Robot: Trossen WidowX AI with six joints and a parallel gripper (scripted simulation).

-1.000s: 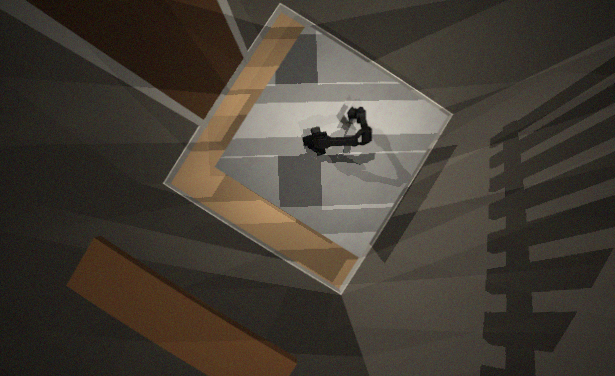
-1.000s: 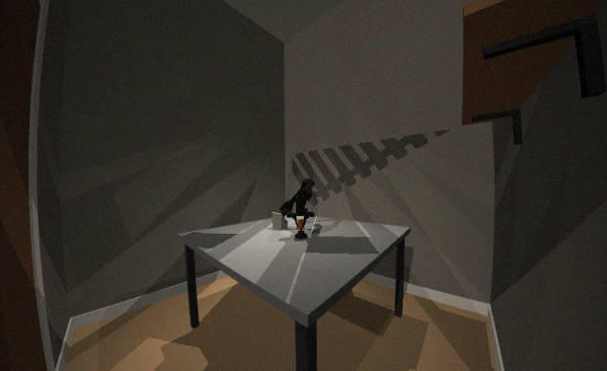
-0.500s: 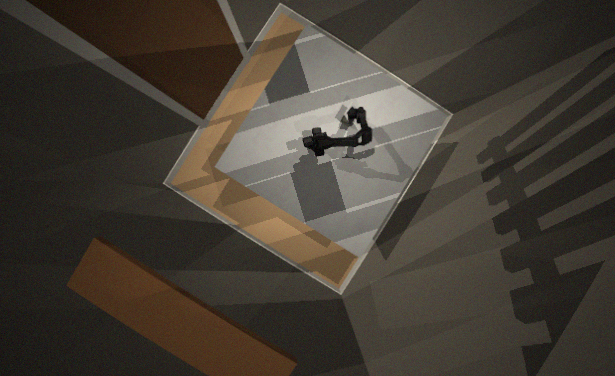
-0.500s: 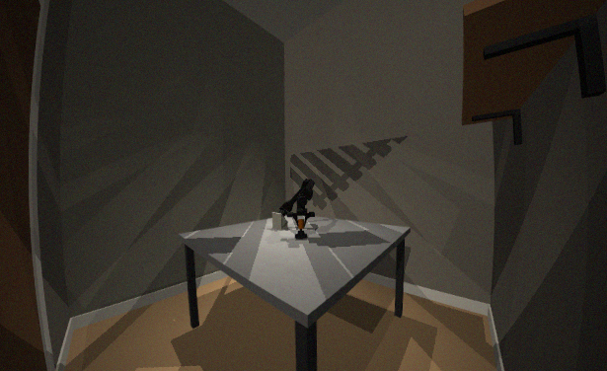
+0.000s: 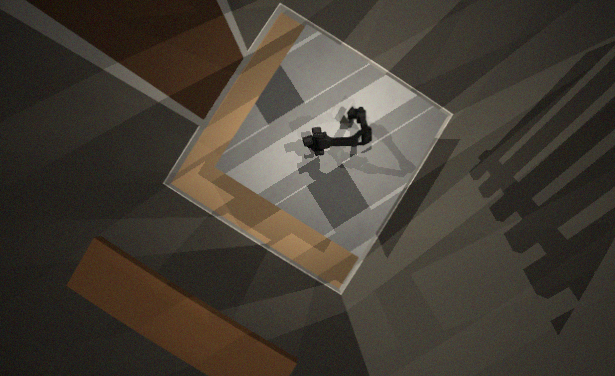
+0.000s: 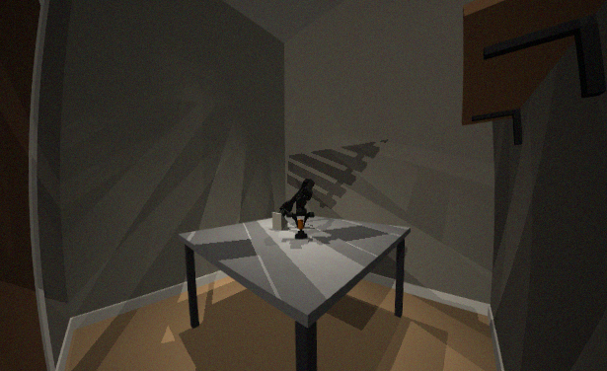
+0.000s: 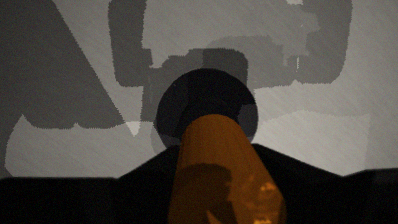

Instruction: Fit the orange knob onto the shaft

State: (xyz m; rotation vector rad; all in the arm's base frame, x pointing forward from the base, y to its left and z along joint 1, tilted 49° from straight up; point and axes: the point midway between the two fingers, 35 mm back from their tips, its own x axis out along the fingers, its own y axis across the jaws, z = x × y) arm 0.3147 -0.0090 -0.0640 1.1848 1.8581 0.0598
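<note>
Now: gripper tip 20 mm below the orange knob. The rest, counted from my gripper tip: dark round pedestal 40 mm below.
</note>
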